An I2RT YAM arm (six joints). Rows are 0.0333 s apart.
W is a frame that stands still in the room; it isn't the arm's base.
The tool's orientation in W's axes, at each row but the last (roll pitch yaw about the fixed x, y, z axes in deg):
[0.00, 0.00, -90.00]
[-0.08, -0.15, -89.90]
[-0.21, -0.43, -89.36]
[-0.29, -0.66, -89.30]
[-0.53, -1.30, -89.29]
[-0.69, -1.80, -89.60]
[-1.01, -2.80, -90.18]
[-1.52, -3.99, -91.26]
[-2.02, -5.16, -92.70]
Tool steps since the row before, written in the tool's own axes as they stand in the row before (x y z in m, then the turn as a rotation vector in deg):
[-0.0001, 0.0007, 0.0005, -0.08, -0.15, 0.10]
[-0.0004, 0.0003, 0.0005, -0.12, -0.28, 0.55]
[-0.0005, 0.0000, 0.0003, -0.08, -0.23, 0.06]
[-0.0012, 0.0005, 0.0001, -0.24, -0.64, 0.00]
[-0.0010, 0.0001, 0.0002, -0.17, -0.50, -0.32]
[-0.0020, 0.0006, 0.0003, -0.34, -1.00, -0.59]
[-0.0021, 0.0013, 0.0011, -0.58, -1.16, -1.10]
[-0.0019, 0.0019, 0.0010, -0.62, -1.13, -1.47]
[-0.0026, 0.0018, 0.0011, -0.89, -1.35, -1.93]
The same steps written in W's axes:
[0.0007, 0.0001, 0.0005, -0.15, 0.08, 0.10]
[0.0003, 0.0004, 0.0005, -0.28, 0.12, 0.55]
[0.0000, 0.0005, 0.0003, -0.23, 0.08, 0.06]
[0.0005, 0.0012, 0.0001, -0.64, 0.23, 0.00]
[0.0001, 0.0010, 0.0002, -0.50, 0.16, -0.32]
[0.0006, 0.0020, 0.0002, -1.01, 0.31, -0.59]
[0.0013, 0.0021, 0.0010, -1.18, 0.53, -1.11]
[0.0020, 0.0019, 0.0008, -1.16, 0.54, -1.48]
[0.0020, 0.0026, 0.0008, -1.38, 0.78, -1.95]

